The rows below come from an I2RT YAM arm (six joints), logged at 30 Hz.
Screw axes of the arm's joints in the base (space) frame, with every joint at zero. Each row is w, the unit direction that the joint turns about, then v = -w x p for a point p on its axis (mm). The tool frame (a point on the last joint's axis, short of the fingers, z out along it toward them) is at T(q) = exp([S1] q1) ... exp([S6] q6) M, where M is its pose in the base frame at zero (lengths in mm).
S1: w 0 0 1 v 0 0 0
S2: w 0 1 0 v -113.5 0 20
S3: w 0 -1 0 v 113.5 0 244
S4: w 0 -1 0 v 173.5 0 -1
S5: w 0 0 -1 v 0 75 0
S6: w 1 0 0 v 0 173.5 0
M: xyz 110.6 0 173.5 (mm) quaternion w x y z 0.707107 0 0.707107 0
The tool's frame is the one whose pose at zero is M.
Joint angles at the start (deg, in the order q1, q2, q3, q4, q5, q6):
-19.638 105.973 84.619 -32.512 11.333 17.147
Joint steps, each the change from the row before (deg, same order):
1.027 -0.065 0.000 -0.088 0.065 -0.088
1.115 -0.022 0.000 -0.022 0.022 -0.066
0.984 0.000 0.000 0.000 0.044 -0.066
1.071 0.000 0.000 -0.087 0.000 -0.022
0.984 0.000 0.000 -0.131 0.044 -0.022
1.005 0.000 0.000 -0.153 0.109 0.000
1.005 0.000 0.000 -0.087 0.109 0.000
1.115 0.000 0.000 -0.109 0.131 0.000
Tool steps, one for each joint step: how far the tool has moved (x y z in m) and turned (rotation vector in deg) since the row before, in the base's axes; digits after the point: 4 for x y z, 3 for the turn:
0.0022 0.0069 0.0003 -0.084 0.072 1.058
0.0025 0.0075 0.0001 -0.049 0.030 1.154
0.0021 0.0066 0.0000 -0.067 0.034 1.010
0.0021 0.0073 -0.0001 0.013 0.091 1.088
0.0017 0.0067 -0.0001 -0.012 0.143 0.976
0.0016 0.0069 -0.0002 -0.049 0.170 0.941
0.0016 0.0069 -0.0001 -0.067 0.105 0.941
0.0016 0.0077 -0.0001 -0.082 0.129 1.039

